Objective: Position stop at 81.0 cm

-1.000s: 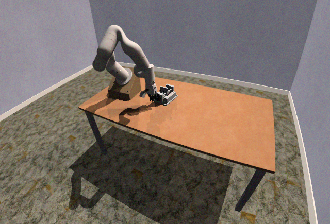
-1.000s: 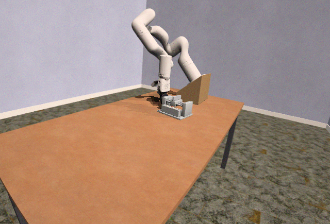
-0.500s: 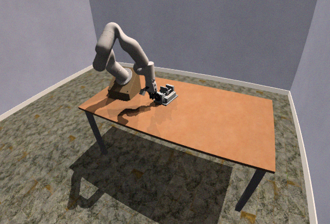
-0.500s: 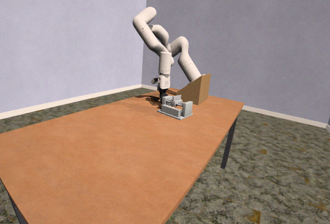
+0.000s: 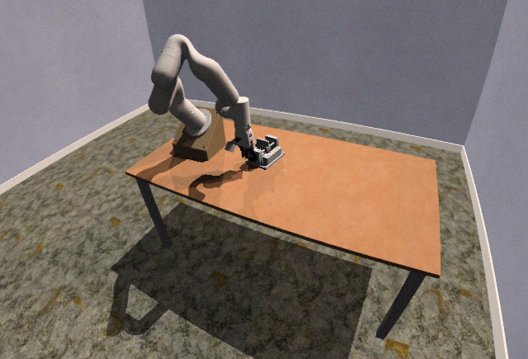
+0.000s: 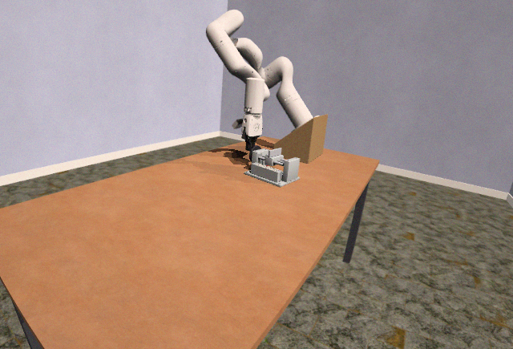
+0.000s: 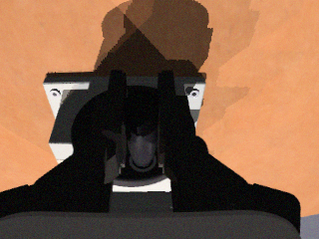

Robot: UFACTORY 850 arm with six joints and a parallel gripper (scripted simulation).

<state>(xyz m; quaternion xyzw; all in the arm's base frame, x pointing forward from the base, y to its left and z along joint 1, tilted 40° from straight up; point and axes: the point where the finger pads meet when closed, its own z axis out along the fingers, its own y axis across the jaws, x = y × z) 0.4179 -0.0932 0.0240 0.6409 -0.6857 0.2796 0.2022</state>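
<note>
The handwheel lies 20 mm to the left of my hand and 10 mm below it. Round my hand: grey stop fixture (30 mm ahead, 150 mm to the left, 10 mm below).
</note>
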